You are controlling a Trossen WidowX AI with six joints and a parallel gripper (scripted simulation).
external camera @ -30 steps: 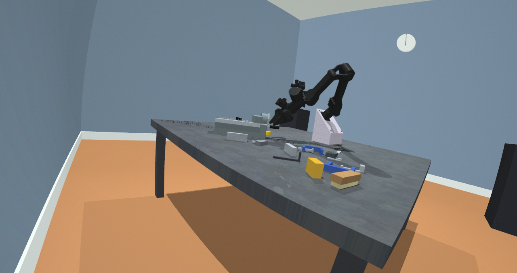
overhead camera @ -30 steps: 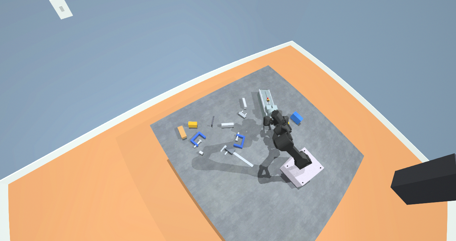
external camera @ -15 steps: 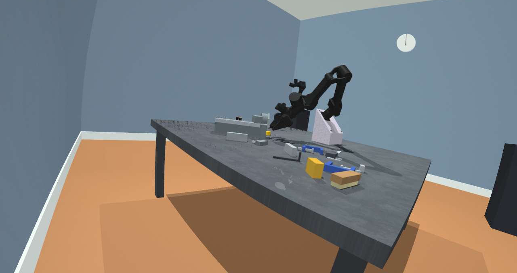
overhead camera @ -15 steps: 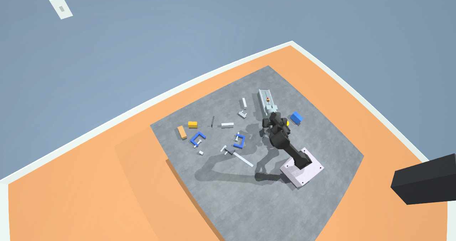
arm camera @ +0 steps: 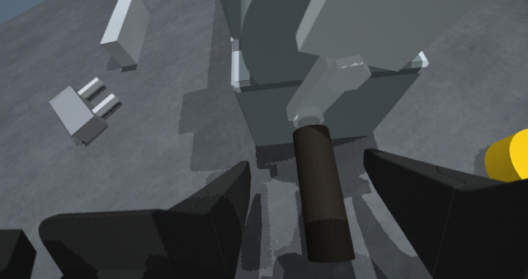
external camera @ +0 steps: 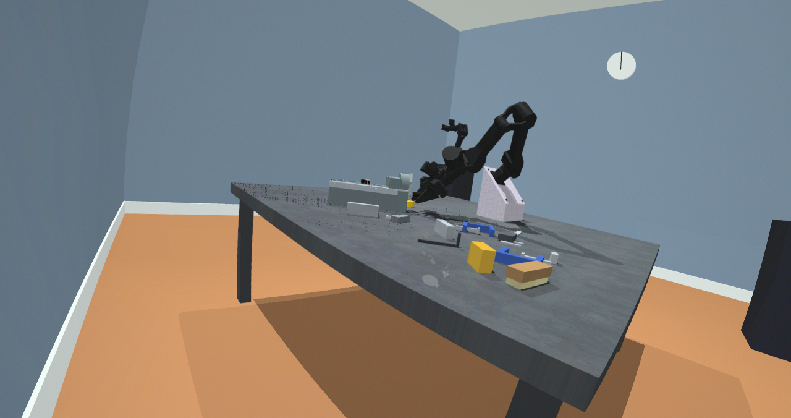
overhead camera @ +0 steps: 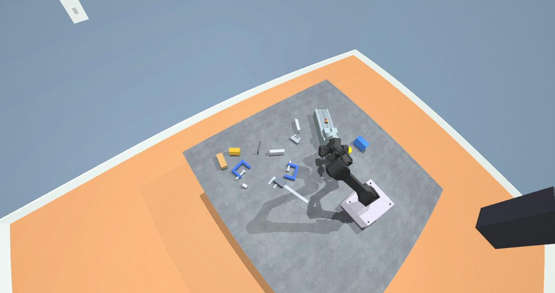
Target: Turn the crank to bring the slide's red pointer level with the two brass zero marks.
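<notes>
The dark handle is 2 cm behind my gripper tip, 2 cm above it and 1 cm to the left of it. Also, from my gripper tip: red pointer 14 cm ahead, 11 cm to the right, 4 cm above; then yellow round piece 12 cm to the right, 9 cm behind, 3 cm below; then pronged grey block 18 cm ahead, 12 cm to the left, 3 cm below.
</notes>
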